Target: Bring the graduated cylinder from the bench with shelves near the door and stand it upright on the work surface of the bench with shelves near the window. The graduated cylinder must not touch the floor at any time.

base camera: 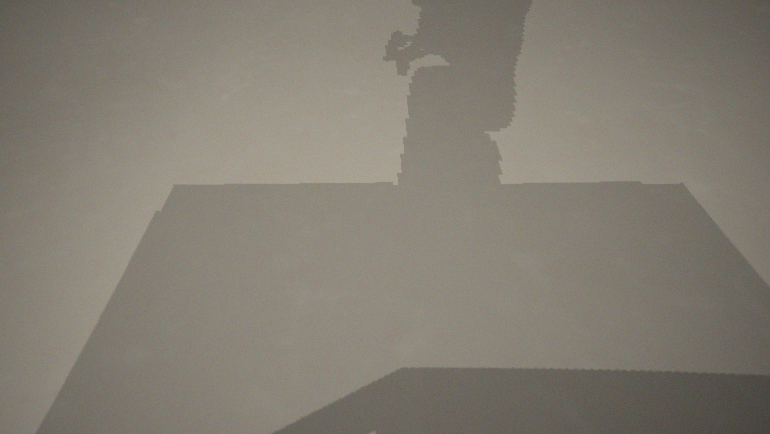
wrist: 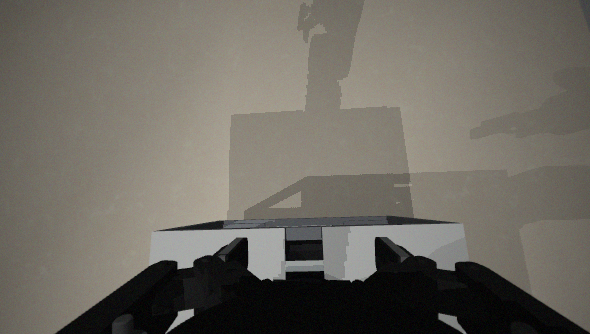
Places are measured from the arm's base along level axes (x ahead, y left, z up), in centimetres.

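Pixels of known places: gripper, fingertip midpoint: [wrist: 310, 251].
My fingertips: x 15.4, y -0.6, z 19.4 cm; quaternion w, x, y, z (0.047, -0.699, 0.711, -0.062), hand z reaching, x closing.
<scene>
Behind a point stands the place of what it marks.
My gripper [wrist: 310, 251] @(z 19.4, x 15.4, y -0.6 cm) is open in the wrist view, with its two dark fingers wide apart and no object between them. Behind and below the fingers the white front of the robot's own base [wrist: 200, 245] @(z -1.4, x 12.7, y 16.7 cm) shows. The graduated cylinder does not show in either view. The bench near the door and the bench near the window do not show either.
The beige-grey floor [base camera: 215, 107] @(z -39.7, x 70.2, y 25.1 cm) [wrist: 125, 125] @(z -39.7, x 50.0, y 65.1 cm) carries shadows of the base and arm in both views. More arm-like shadows lie at the right of the wrist view. A bluish-grey strip shows at the top right corner of the wrist view.
</scene>
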